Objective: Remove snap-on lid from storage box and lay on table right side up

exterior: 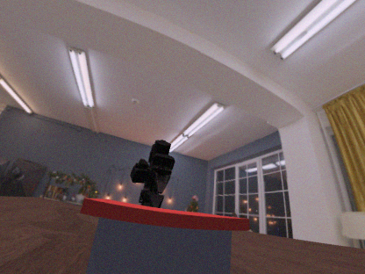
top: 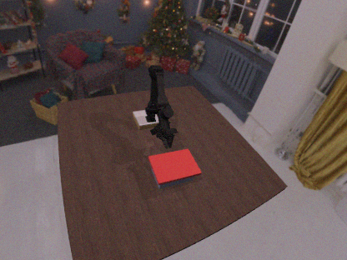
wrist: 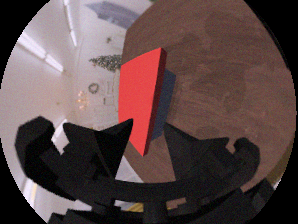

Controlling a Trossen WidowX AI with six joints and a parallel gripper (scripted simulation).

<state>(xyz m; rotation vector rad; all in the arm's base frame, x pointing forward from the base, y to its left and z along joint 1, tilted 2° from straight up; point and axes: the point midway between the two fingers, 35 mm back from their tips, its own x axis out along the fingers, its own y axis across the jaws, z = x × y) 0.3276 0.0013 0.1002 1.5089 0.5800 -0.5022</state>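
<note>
My gripper tip is now 100 mm short of the red lid and 20 mm above it. Round my gripper tip: blue storage box 100 mm ahead, 70 mm below.
</note>
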